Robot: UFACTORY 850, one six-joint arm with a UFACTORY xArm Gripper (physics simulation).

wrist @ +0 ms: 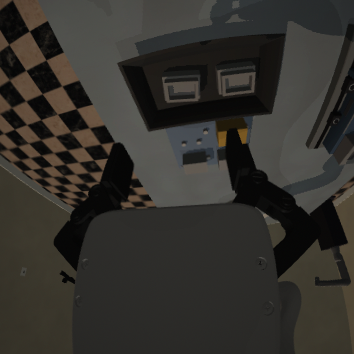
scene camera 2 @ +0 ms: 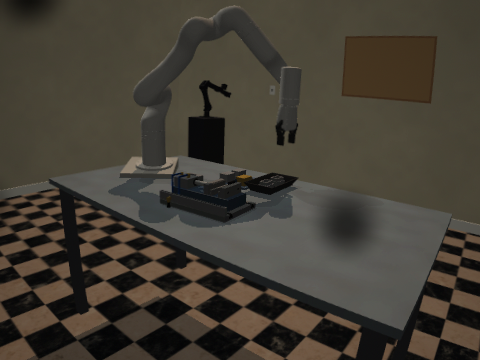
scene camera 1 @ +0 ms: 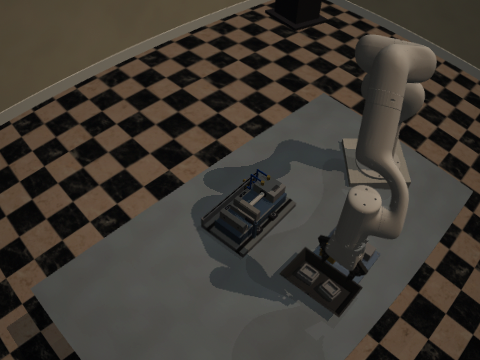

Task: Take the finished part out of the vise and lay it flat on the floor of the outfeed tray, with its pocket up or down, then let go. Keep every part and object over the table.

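Two light rectangular parts lie flat and apart on the floor of the dark outfeed tray (scene camera 1: 345, 306) (scene camera 2: 260, 190) (wrist: 210, 111), pockets up. One part (scene camera 1: 330, 288) (wrist: 181, 87) is at the tray's left in the wrist view; the other part (scene camera 1: 308, 273) (wrist: 236, 80) is at its right. Which came from the vise cannot be told from their looks. The vise (scene camera 1: 232, 220) (scene camera 2: 210, 198), blue and grey, shows no part between its jaws. My gripper (scene camera 1: 340, 265) (scene camera 2: 286, 143) (wrist: 174, 146) is open and empty, well above the table and higher than the tray walls.
A blue plate (scene camera 1: 372, 260) (wrist: 195, 137) with small pegs and grey blocks stands beside the tray, with a yellow block (scene camera 2: 244, 177) (wrist: 227, 131) on it. A grey rail (scene camera 1: 212, 218) runs along the vise's side. A black pedestal (scene camera 1: 297, 10) (scene camera 2: 206, 140) stands beyond the table.
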